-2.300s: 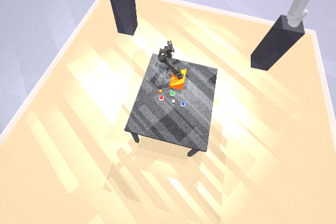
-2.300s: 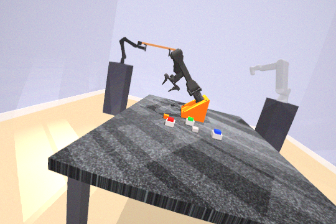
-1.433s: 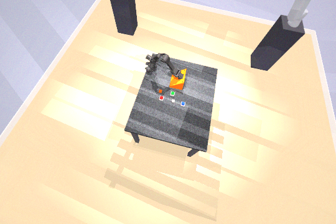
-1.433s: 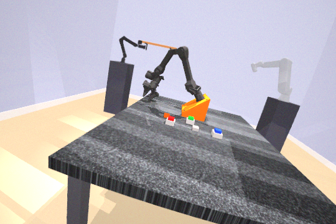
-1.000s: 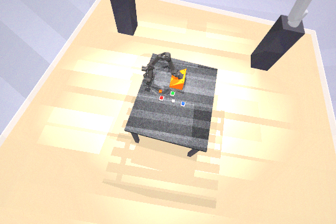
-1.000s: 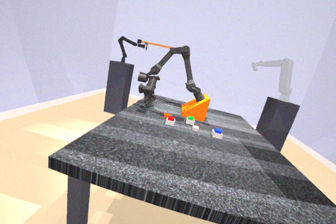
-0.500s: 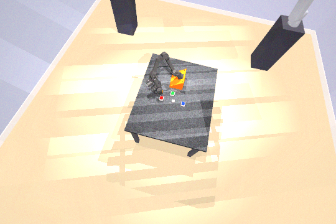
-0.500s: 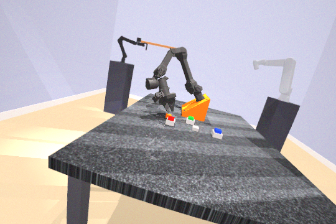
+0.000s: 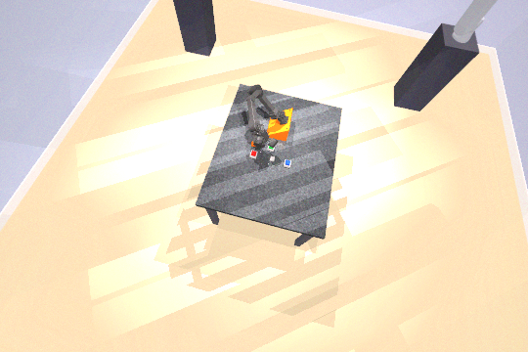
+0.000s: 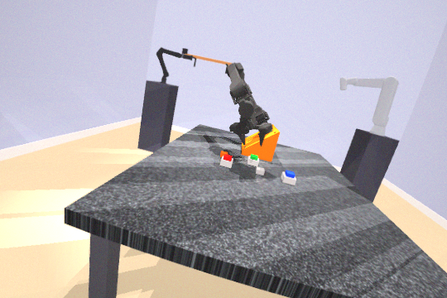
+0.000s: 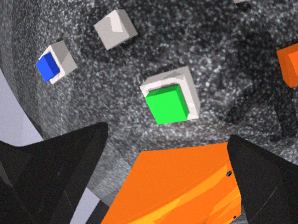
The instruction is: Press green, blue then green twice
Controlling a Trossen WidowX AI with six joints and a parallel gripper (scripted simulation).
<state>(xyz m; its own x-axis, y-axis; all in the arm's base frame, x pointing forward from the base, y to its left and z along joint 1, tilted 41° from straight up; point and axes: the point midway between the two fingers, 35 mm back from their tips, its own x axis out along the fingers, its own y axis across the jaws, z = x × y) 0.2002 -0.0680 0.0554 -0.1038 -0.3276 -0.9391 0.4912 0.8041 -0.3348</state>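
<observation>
Now: gripper tip 50 mm above the green button, 20 mm to the right of it and 10 mm past it. From my gripper tip the other things lie so: red button: 90 mm to the right, 80 mm ahead, 50 mm below; small orange block: 120 mm to the right, 80 mm below; small white block: 80 mm below, 80 mm ahead, 50 mm to the left.
</observation>
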